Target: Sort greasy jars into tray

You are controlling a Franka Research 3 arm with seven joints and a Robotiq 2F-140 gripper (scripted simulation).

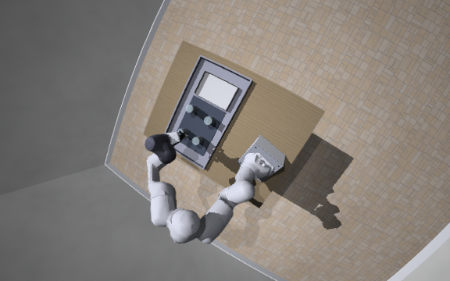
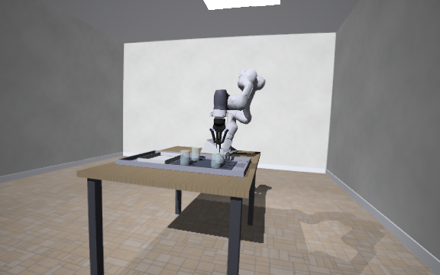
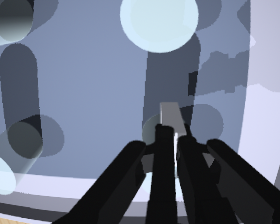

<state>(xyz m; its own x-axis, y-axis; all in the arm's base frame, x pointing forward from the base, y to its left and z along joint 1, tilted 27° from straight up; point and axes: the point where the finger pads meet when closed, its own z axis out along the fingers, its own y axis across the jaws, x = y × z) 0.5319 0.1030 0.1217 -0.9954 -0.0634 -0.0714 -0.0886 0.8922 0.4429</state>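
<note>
My gripper is now 110 mm above the dark drying mat, 100 mm to the left of it and 20 mm past it. Also, from my hand: white tray: 420 mm to the right, 100 mm below, 10 mm ahead.
</note>
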